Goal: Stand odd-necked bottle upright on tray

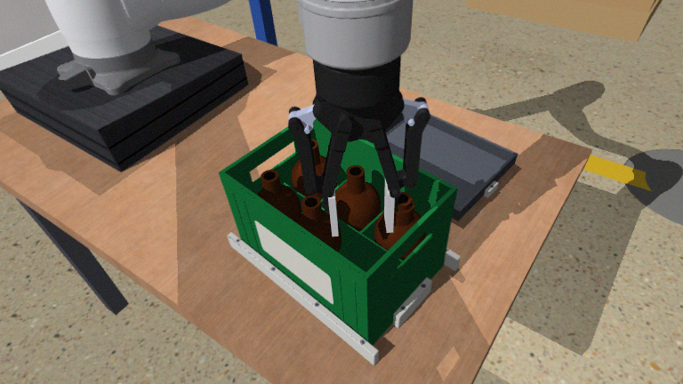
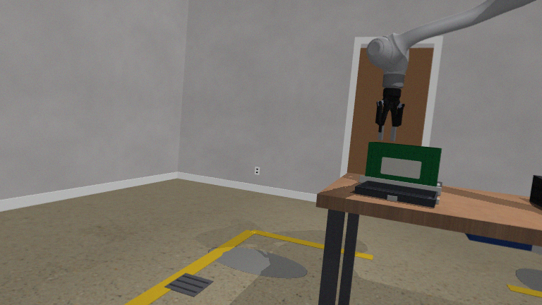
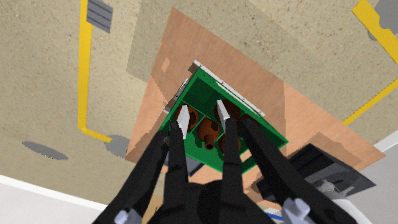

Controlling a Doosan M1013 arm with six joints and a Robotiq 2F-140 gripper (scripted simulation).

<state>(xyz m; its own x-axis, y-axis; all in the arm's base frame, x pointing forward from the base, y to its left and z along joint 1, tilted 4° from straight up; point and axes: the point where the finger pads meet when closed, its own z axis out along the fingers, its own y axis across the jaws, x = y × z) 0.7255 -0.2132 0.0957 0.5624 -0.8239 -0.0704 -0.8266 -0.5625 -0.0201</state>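
Now: the crate 13 cm below my hand, 8 cm behind it and 6 cm to the left of it. Also, from my hand: grey tray: 34 cm to the left, 20 cm below, 4 cm behind.
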